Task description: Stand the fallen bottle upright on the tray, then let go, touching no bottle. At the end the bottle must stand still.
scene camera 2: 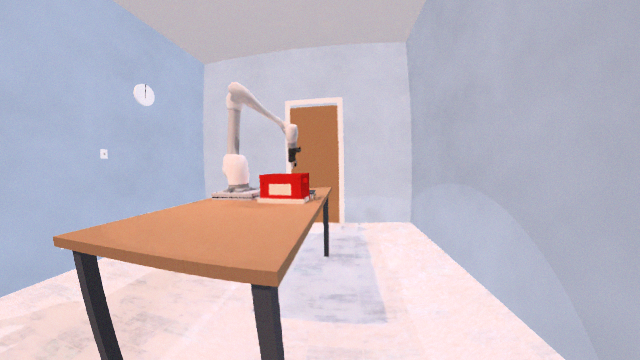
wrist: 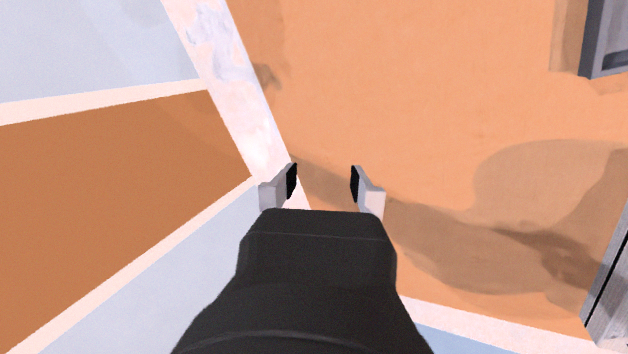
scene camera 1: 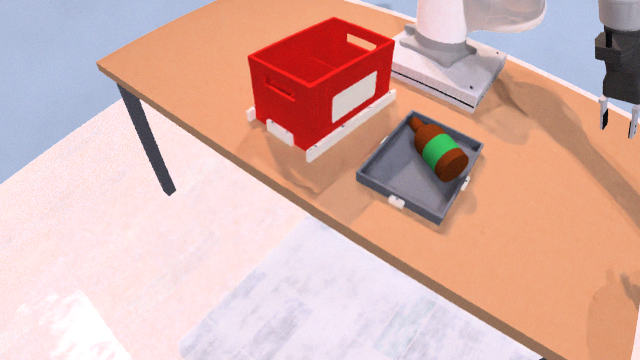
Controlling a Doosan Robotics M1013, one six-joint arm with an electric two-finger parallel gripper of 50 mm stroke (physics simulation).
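Places are measured from the arm's base along level axes (x ahead, y left, z up), in centimetres.
Pixels of known places: gripper, between the fingertips: (scene camera 2: 294, 167) (wrist: 323, 175) (scene camera 1: 617, 130); arm's base, origin of its link: (scene camera 2: 239, 190) (scene camera 1: 438, 47).
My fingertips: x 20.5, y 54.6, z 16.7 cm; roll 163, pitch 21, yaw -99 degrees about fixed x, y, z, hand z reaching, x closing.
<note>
For each thing: its top centre in the pictures, then the offset to it from my fingertips. "spot": a spot on its surface instead. Level surfaces: height alone.
- brown bottle, centre of its top: (scene camera 1: 436, 130) dx +15.5, dy -30.4, dz -13.8 cm
- grey tray, a spot on its surface: (scene camera 1: 397, 191) spot: dx +29.9, dy -27.6, dz -19.2 cm
- red crate, centre of its top: (scene camera 1: 324, 45) (scene camera 2: 285, 174) dx +22.1, dy -57.9, dz -4.2 cm
- table, height of its surface: dz -21.7 cm
A brown bottle (scene camera 1: 441, 150) with a green label lies on its side in the grey tray (scene camera 1: 397, 191). Its neck points to the tray's back corner, its base to the tray's right side. A corner of the tray (wrist: 590, 50) shows at the upper right of the wrist view; the bottle does not show there. My gripper (scene camera 1: 618, 127) (wrist: 323, 175) is open and empty, well to the right of the tray and above the table. In scene camera 2 the gripper (scene camera 2: 294, 166) hangs beyond the crate, its fingers too small to make out.
A red crate (scene camera 1: 295, 107) (scene camera 2: 284, 186) stands left of the tray on the table (scene camera 1: 525, 240) (scene camera 2: 190, 230), with white strips (scene camera 1: 350, 127) along its base. The robot's base plate (scene camera 1: 445, 82) is behind the tray. Small white blocks (scene camera 1: 396, 201) sit against the tray's sides.
</note>
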